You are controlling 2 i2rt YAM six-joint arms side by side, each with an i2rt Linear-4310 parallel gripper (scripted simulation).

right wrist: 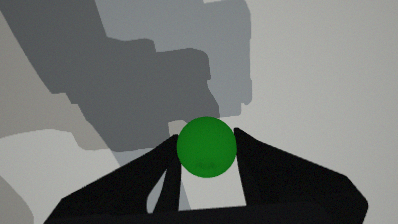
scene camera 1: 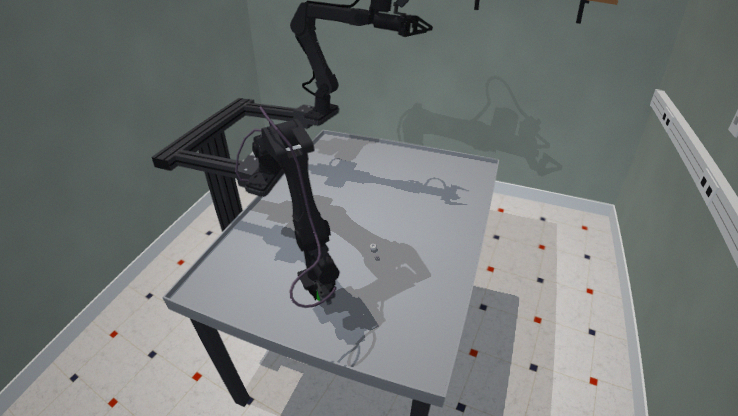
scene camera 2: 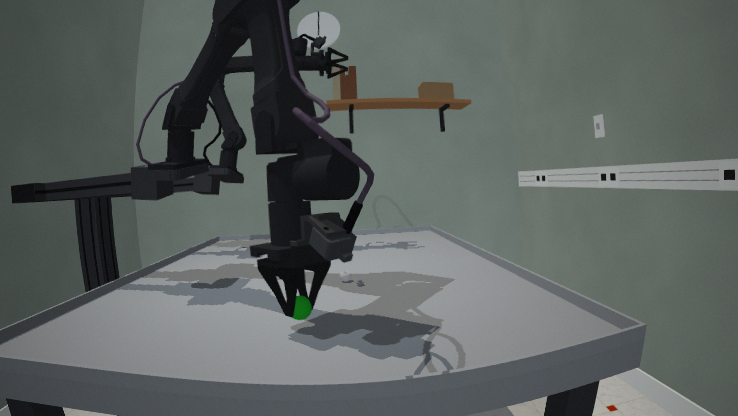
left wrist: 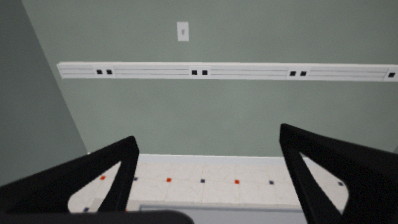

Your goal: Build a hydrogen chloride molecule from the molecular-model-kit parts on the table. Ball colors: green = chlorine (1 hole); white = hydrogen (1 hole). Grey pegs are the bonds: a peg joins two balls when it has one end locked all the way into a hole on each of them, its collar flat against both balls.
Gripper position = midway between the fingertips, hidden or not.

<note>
I see my left gripper (scene camera 2: 348, 63), my right gripper (scene camera 2: 299, 313) and a green ball (right wrist: 206, 146).
My left gripper also shows in the left wrist view (left wrist: 205, 138). My right gripper also shows in the right wrist view (right wrist: 206, 139). The left wrist view misses the green ball: it is out of frame.
</note>
